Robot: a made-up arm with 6 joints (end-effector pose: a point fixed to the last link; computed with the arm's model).
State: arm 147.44 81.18 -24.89 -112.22 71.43 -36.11
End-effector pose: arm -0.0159 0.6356 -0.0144 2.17 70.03 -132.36
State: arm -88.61 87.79 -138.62 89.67 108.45 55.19
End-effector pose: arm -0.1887 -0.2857 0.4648 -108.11 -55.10 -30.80
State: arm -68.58 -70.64 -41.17 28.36 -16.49 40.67
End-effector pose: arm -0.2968 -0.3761 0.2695 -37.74 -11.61 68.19
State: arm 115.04 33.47 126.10 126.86 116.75 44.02
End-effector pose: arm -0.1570 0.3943 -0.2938 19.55 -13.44 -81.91
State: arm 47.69 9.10 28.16 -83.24 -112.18 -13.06
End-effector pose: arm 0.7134 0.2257 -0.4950 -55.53 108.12 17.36
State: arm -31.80 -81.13 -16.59 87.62 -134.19 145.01
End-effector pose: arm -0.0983 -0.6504 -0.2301 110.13 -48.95 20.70
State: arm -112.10 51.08 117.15 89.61 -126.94 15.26
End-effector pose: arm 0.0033 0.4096 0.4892 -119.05 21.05 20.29
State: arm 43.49 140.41 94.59 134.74 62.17 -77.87
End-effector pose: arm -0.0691 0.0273 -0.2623 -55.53 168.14 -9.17
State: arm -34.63 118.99 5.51 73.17 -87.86 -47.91
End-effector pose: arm 0.2149 0.0139 0.0189 -86.51 63.25 -16.45
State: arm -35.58 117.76 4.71 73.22 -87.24 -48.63
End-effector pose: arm 0.2102 0.0156 0.0128 -87.91 63.47 -15.44
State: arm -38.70 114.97 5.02 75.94 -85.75 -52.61
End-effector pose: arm 0.1802 0.0310 0.0111 -90.50 64.20 -8.66
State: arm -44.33 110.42 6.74 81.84 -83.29 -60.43
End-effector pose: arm 0.1198 0.0554 0.0144 -94.22 66.93 5.29
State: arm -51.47 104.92 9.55 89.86 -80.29 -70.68
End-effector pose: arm 0.0409 0.0757 0.0229 -97.81 73.17 24.16
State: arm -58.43 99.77 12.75 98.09 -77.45 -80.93
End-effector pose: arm -0.0357 0.0862 0.0368 -99.67 82.20 43.33
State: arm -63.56 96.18 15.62 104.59 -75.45 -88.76
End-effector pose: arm -0.0926 0.0905 0.0533 -99.51 90.55 58.04
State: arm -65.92 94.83 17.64 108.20 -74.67 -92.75
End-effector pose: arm -0.1221 0.0935 0.0660 -98.71 94.65 65.62
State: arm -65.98 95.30 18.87 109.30 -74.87 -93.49
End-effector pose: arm -0.1291 0.0968 0.0731 -98.26 94.35 67.19
